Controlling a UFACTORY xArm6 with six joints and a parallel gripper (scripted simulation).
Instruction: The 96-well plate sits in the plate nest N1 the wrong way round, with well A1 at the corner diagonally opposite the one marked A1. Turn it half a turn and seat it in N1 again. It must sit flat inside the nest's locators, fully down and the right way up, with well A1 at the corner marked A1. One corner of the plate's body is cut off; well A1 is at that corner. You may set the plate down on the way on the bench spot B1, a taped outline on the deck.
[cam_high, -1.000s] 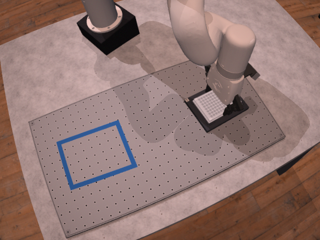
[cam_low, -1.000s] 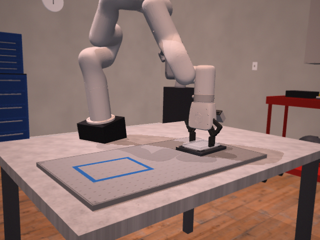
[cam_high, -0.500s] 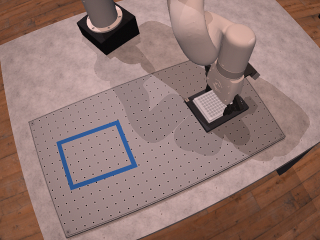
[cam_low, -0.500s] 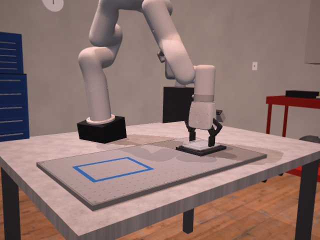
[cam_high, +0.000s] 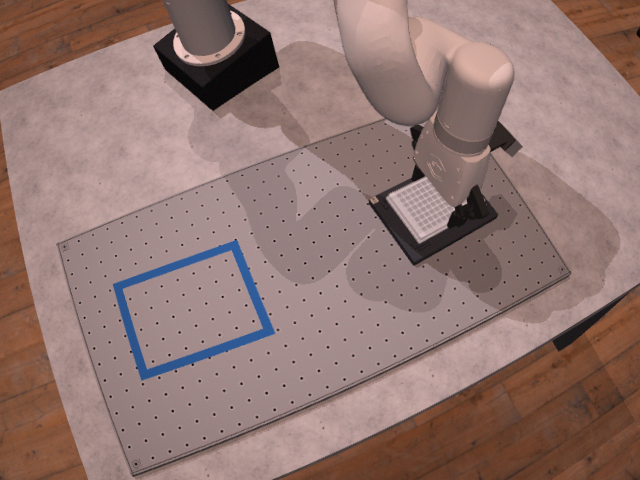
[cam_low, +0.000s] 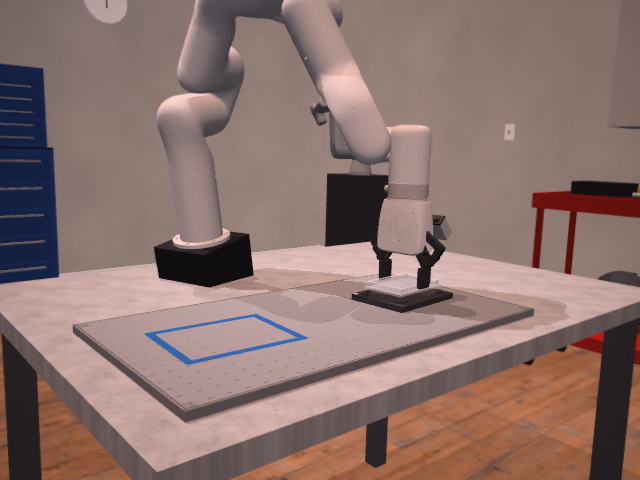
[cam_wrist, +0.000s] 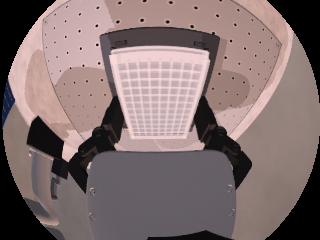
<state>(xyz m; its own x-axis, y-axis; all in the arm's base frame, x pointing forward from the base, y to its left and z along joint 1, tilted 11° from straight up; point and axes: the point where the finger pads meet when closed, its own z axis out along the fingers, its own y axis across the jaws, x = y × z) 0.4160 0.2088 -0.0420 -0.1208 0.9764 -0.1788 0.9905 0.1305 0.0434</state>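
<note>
Right now the plate nest N1 is 3 cm below my hand. The rest, counted from my hand: 96-well plate 1 cm below; then small A1 mark 8 cm to the right, 4 cm behind, 3 cm below.
</note>
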